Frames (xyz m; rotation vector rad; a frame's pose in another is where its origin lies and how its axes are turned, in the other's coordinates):
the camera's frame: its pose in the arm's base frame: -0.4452 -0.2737 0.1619 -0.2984 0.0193 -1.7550
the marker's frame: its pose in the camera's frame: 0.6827 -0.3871 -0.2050 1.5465 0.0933 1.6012
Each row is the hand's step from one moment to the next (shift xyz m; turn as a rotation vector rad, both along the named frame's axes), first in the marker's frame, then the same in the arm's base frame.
Working: the marker's frame: its pose in the arm's base frame: -0.9795 -0.8840 0.1614 0.7761 -0.7700 0.1217

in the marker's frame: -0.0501 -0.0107 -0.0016 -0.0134 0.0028 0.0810
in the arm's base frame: -0.0315 0.0019 -0.0404 -0.0578 -0.0500 0.0300
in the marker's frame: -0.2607 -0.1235 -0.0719 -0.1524 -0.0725 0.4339
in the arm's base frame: -0.1019 0.0038 -0.2793 -0.3360 -0.3174 0.0556
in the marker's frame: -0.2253 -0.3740 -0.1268 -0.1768 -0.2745 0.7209
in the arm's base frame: 0.0480 -0.1461 -0.4279 -0.4461 -0.6515 0.0530
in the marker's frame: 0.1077 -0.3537 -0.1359 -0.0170 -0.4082 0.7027
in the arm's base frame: 0.2875 -0.1824 -0.1982 -0.2703 -0.7631 0.0727
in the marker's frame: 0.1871 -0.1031 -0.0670 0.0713 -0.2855 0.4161
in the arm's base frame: 0.2127 -0.0614 0.0334 -0.0849 -0.4974 0.0716
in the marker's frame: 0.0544 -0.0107 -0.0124 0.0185 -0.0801 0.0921
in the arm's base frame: 0.0506 -0.0087 0.0243 -0.0106 -0.1228 0.0077
